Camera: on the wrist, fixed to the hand. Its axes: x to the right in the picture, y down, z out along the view.
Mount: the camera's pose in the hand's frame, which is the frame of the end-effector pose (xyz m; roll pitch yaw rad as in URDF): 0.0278 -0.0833 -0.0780 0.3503 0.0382 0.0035
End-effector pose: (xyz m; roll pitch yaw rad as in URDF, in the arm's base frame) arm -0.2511 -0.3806 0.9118 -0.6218 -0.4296 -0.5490
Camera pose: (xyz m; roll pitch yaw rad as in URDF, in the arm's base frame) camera -0.2833 -0.4935 0.9099 -0.2631 -0.3964 -0.5700
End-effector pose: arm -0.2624 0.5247 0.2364 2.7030 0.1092 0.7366
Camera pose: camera -0.3120 0.6262 0.2684 3.0544 0.0731 0.7497
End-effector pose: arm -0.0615 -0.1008 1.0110 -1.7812 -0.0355 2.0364
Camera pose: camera -0.0198 -0.0526 1.1097 -1.4295 -0.0400 1.9983
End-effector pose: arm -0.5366 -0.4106 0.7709 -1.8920 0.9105 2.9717
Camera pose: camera -0.6260 -0.3468 0.8125 -1.5891 0.9009 2.9115
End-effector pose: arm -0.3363 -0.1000 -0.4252 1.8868 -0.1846 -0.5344
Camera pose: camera -0.2532 -0.0330 -0.4741 2.2302 -0.1997 -0.4985
